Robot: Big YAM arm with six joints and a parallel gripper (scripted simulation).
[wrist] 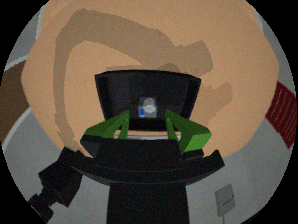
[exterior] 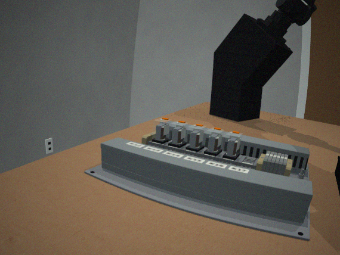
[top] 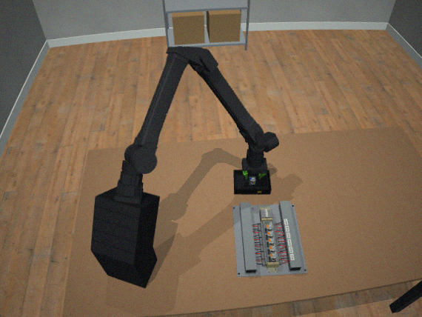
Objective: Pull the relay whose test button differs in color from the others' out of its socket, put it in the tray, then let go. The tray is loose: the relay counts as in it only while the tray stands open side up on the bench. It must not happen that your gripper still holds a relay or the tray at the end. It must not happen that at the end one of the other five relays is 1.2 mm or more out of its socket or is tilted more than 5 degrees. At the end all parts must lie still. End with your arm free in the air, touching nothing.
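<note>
My gripper is now 30 mm above the relay. Round my hand: black tray (40 mm below).
</note>
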